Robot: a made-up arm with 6 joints.
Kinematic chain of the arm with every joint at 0, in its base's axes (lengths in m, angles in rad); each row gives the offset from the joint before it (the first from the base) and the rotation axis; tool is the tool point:
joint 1: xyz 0 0 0.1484 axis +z
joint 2: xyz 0 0.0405 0 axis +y
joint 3: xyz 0 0 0.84 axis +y
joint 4: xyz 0 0 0.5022 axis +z
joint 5: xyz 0 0 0 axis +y
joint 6: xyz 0 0 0.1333 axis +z
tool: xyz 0 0 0
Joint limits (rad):
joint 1: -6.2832..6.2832
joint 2: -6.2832..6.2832
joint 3: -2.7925..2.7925
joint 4: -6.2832..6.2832
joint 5: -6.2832..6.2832
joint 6: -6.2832..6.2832
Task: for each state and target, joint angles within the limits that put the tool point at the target. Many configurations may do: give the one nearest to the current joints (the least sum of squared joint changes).
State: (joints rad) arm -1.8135 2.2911 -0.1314 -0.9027 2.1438 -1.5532
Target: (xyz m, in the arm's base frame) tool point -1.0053 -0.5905 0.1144
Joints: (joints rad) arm -2.5757 1.8475 -0.8804 -1.0939 2.3882 -1.5532
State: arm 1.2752 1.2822 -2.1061 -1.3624 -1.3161 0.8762
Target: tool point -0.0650 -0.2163 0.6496
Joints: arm 1.9533 0.4164 -2.3945 -1.1863 -0.9504 0.8762
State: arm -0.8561 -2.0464 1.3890 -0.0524 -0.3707 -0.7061
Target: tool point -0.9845 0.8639 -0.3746
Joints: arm -0.6875 -2.1932 0.6503 -0.0475 -0.3916 -0.7061
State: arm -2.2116 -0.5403 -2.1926 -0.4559 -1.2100 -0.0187
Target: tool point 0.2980 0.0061 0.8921
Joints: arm -2.7044 0.3270 -1.8061 -0.6697 -1.3196 -0.0187
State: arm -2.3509 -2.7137 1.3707 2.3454 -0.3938 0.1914
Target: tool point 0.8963 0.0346 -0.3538
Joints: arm -3.0939 -2.7376 1.5573 2.3828 -0.3606 0.1914
